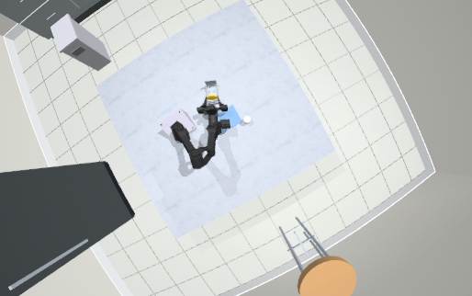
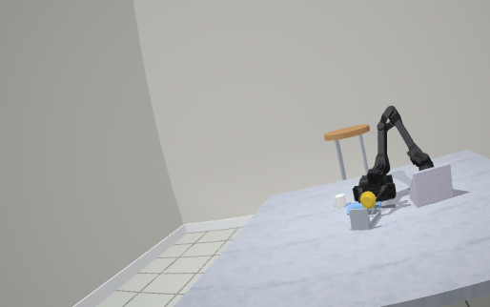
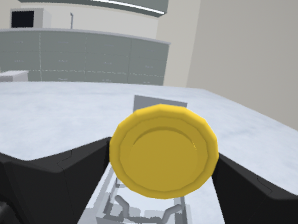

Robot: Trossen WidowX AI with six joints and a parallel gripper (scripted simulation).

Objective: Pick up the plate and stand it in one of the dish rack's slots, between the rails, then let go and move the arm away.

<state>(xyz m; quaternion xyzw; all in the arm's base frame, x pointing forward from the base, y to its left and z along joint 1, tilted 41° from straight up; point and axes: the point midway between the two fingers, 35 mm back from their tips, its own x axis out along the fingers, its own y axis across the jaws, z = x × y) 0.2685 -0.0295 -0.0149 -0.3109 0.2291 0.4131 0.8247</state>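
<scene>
My gripper tip is 5 cm above the grey dish rack, 3 cm to the right of it and 2 cm short of it. Also, from my gripper tip: white cup 25 cm to the right, 8 cm ahead, 4 cm below; yellow plate 1 cm to the right; blue spoon 18 cm to the right, 13 cm behind, 7 cm below.
</scene>
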